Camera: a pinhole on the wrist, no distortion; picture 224 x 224 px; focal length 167.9 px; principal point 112.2 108.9 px. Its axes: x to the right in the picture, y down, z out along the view. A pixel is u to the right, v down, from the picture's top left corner.
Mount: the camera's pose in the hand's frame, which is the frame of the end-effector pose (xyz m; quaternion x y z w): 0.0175 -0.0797 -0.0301 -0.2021 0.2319 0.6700 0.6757
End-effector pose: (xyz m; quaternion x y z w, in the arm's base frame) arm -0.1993 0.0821 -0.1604 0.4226 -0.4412 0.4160 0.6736
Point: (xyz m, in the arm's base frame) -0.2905 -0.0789 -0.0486
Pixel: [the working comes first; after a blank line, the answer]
In the camera's frame: -0.0220 -0.0223 0.2705

98.6 95.0
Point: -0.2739 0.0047 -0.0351
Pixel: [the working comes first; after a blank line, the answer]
In the camera's frame: 0.0337 -0.0579 0.2150

138.5 63.7
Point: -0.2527 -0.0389 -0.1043
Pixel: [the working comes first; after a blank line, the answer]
In the camera's frame: -0.0144 0.0098 0.1995

100.1 117.2
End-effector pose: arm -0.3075 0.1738 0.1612 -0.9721 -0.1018 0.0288 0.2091
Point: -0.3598 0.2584 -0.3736
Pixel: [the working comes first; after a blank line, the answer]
In the camera's frame: -0.1501 0.0690 0.5748

68.3 129.1
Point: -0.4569 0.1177 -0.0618
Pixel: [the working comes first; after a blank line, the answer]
In the camera's frame: 0.0266 0.1847 0.2887

127.7 216.3
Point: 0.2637 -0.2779 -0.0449
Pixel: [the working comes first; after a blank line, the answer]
In the camera's frame: 0.5558 -0.4353 0.3966

outside the picture
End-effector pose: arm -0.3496 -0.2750 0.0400 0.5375 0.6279 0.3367 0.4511
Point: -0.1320 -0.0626 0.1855
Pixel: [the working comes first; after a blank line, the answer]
In the camera's frame: 0.1736 -0.1441 0.3360

198.9 36.9
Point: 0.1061 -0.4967 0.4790
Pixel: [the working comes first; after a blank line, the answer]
In the camera's frame: 0.3132 0.3549 0.5867

201.8 210.4
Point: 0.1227 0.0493 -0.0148
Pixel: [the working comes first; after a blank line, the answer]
In the camera's frame: -0.0572 -0.2805 0.5497

94.7 23.2
